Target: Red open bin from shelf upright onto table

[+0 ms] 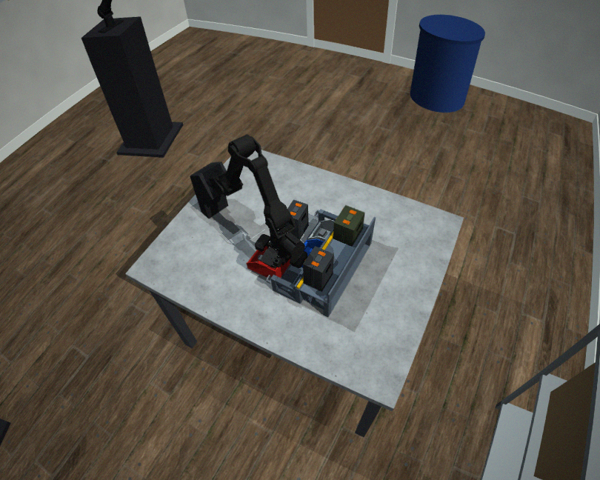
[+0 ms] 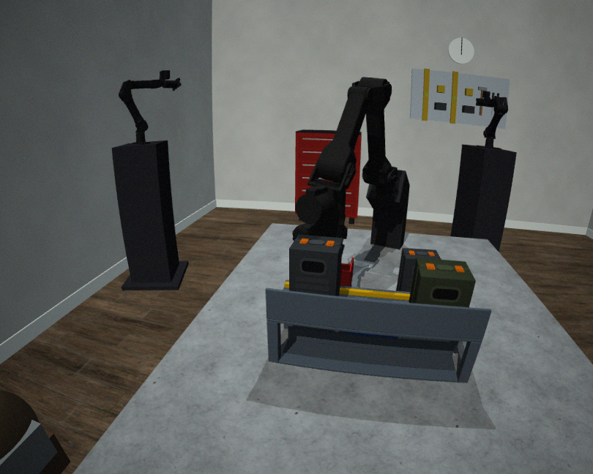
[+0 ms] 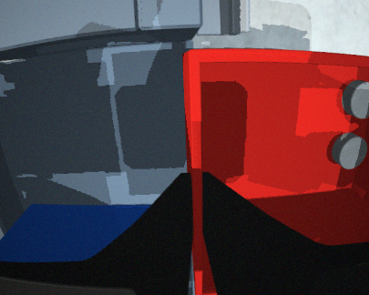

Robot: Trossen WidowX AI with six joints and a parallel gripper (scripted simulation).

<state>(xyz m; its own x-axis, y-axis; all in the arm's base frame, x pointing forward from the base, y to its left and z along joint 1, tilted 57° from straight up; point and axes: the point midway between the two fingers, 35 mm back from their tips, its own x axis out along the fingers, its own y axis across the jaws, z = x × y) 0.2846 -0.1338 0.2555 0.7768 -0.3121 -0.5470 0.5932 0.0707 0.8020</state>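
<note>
The red open bin is 6 cm behind my hand, 2 cm to the left of it and 5 cm below it. From my hand the other things lie so: yellow rail 14 cm ahead, 7 cm to the left, 1 cm below; then grey bin 15 cm ahead, 19 cm to the left, 7 cm below; then blue bin 11 cm ahead, 8 cm to the left, 7 cm below.
</note>
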